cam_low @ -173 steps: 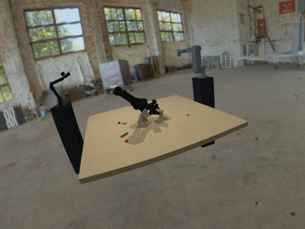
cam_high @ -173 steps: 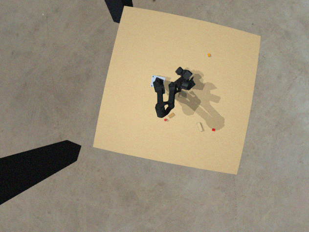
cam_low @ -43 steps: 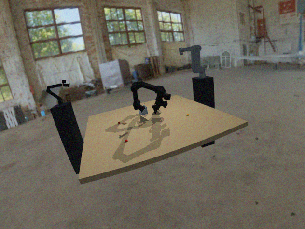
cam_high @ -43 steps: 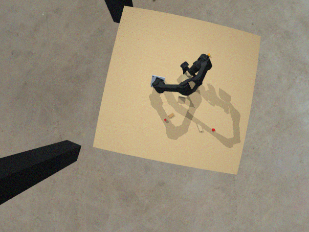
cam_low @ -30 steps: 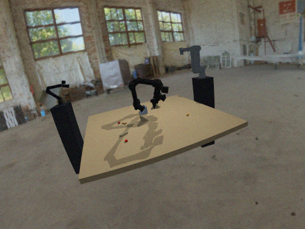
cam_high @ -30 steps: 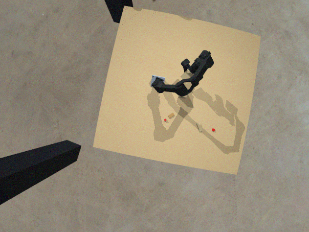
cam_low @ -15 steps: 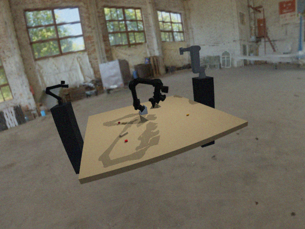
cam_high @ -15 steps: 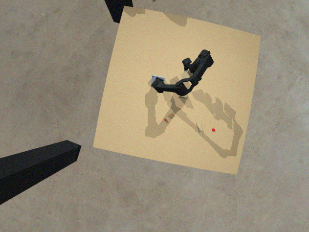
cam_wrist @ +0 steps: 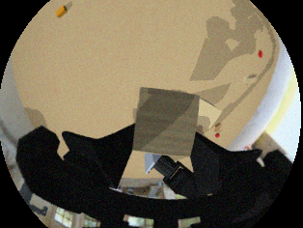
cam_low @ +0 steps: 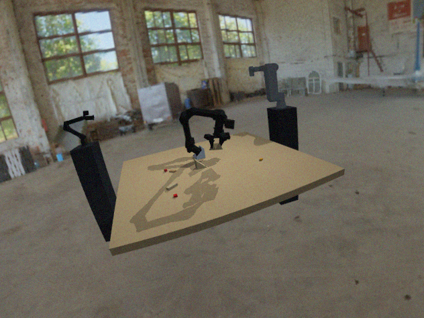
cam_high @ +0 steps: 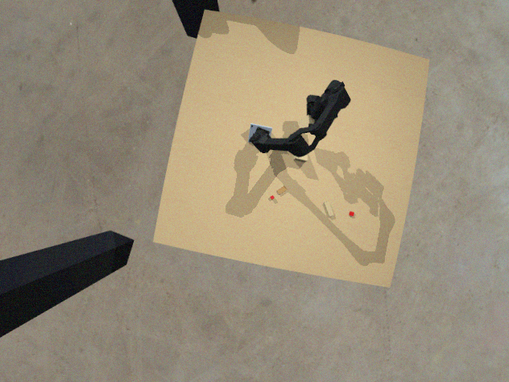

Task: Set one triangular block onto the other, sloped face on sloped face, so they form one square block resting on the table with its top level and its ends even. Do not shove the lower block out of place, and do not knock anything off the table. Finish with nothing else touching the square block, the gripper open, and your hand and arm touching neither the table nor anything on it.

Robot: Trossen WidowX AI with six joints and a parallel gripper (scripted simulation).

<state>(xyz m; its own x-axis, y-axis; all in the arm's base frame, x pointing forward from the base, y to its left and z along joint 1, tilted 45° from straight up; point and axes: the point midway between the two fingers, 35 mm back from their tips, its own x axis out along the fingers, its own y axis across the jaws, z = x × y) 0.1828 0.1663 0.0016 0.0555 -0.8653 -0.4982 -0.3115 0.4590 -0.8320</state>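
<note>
The triangular block is 10 mm above my gripper tip. Round my gripper tip: tan block: 330 mm to the right, 100 mm below; orange piece: 140 mm ahead, 280 mm to the left, 100 mm below; red cube: 40 mm behind, 380 mm to the right, 100 mm below.
</note>
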